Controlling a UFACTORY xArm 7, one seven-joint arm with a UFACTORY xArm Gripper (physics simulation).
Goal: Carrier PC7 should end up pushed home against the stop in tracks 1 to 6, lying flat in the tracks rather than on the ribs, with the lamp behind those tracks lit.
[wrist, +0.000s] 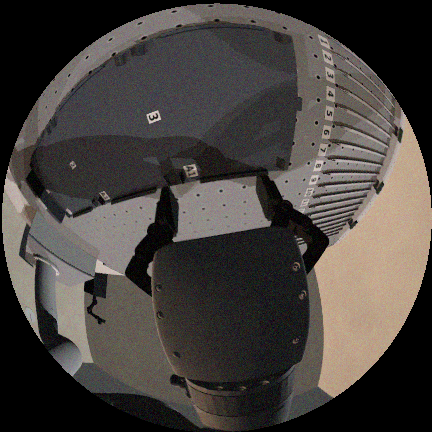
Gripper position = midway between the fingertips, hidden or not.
Observation:
In view: my gripper point(214, 186) and a carrier PC7 point(208, 102).

